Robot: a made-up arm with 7 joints. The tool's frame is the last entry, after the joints. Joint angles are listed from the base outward.
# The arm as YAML. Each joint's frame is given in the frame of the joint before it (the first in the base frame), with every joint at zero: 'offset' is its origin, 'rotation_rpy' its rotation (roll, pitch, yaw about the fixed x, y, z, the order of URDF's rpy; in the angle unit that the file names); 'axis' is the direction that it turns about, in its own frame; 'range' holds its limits. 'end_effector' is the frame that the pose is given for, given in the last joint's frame.
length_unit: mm
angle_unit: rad
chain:
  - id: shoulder
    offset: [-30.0, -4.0, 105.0]
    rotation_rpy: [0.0, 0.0, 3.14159]
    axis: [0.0, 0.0, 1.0]
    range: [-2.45, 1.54]
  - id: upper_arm
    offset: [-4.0, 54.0, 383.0]
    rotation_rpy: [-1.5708, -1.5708, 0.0]
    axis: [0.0, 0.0, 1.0]
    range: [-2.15, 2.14]
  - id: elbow
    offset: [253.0, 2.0, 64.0]
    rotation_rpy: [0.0, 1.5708, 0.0]
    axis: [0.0, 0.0, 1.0]
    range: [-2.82, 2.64]
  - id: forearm
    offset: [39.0, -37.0, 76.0]
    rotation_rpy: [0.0, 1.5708, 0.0]
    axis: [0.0, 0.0, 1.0]
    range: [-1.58, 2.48]
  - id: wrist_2
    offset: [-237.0, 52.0, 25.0]
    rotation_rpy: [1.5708, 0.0, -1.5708]
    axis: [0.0, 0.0, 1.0]
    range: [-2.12, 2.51]
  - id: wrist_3
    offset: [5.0, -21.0, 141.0]
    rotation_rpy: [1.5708, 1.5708, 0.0]
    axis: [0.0, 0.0, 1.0]
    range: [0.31, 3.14]
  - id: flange
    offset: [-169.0, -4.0, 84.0]
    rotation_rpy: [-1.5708, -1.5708, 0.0]
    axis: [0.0, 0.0, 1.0]
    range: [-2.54, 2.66]
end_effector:
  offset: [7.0, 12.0, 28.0]
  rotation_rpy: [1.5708, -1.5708, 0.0]
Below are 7 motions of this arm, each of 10 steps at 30 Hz.
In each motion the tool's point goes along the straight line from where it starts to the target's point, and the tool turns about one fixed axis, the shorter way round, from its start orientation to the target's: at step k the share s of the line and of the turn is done. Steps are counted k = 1, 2, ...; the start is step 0. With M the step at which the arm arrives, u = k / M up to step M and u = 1 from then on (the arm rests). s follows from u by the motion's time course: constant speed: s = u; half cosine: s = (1 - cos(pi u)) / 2; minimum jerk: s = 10 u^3 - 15 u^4 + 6 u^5.
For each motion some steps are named. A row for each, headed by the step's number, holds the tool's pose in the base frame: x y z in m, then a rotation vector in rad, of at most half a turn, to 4 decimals.
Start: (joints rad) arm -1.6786 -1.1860 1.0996 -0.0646 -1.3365 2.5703 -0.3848
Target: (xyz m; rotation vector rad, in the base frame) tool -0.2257 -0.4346 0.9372 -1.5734 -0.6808 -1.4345
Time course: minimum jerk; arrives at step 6
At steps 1, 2, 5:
1: -0.2817 -0.4386 0.8895 -1.6373 -0.5751 -1.5508
2: -0.2716 -0.4379 0.8981 -1.6260 -0.5947 -1.5299
5: -0.2278 -0.4347 0.9354 -1.5758 -0.6770 -1.4388

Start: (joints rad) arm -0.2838 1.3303 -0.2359 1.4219 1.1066 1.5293 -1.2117
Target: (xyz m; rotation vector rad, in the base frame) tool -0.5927 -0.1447 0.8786 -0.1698 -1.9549 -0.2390
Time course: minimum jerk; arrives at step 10
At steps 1, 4, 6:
1: -0.4185 -0.2584 0.9659 -0.1731 -1.4501 -0.4893
4: -0.4728 -0.2230 0.9387 -0.1730 -1.6094 -0.4170
6: -0.5369 -0.1811 0.9066 -0.1719 -1.7955 -0.3250

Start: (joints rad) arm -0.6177 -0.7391 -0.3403 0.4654 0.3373 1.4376 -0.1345
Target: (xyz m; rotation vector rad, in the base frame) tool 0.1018 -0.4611 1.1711 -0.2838 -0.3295 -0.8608
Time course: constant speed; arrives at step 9
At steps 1, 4, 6, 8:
1: 0.2728 -0.5153 1.0434 -0.1563 -0.2340 -0.7793
4: 0.2087 -0.4950 1.0913 -0.2040 -0.2698 -0.8102
6: 0.1659 -0.4814 1.1232 -0.2358 -0.2936 -0.8305
8: 0.1232 -0.4679 1.1551 -0.2678 -0.3175 -0.8508

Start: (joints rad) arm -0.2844 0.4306 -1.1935 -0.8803 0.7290 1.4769 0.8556
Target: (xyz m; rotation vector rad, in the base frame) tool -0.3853 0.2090 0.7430 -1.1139 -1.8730 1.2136
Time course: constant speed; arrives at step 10
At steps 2, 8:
2: -0.3896 0.2582 0.8405 -0.9015 -1.8194 0.7895
8: -0.3864 0.2213 0.7674 -1.0614 -1.8650 1.1054

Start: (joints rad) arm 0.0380 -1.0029 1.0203 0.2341 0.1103 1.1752 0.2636
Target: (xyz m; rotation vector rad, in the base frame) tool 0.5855 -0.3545 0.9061 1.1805 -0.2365 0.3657
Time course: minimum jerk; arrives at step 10
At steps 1, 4, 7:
1: 0.6864 -0.1444 0.8956 1.1990 0.1719 0.6475
4: 0.6550 -0.2098 0.8989 1.1980 0.0434 0.5610
7: 0.6021 -0.3199 0.9044 1.1866 -0.1702 0.4129

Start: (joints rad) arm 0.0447 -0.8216 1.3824 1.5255 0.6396 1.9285 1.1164
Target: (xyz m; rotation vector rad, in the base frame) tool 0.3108 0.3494 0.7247 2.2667 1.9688 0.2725
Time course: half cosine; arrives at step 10
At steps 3, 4, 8, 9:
3: 0.3943 0.2695 0.6859 2.2087 1.4834 0.3428
4: 0.3796 0.2836 0.6927 2.2239 1.5667 0.3322
8: 0.3208 0.3398 0.7200 2.2636 1.9090 0.2823
9: 0.3134 0.3469 0.7235 2.2660 1.9534 0.2750

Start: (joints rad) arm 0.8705 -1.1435 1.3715 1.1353 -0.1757 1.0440 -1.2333
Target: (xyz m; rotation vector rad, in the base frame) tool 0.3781 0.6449 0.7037 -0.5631 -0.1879 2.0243
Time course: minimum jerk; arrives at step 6
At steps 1, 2, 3, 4, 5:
1: 0.2278 0.6966 0.6902 -0.4730 -0.1545 2.3853
2: 0.2550 0.6873 0.6926 -0.4911 -0.1612 2.3203
3: 0.3002 0.6717 0.6967 -0.5195 -0.1717 2.2119
4: 0.3454 0.6562 0.7008 -0.5456 -0.1814 2.1031
5: 0.3726 0.6468 0.7032 -0.5602 -0.1868 2.0376

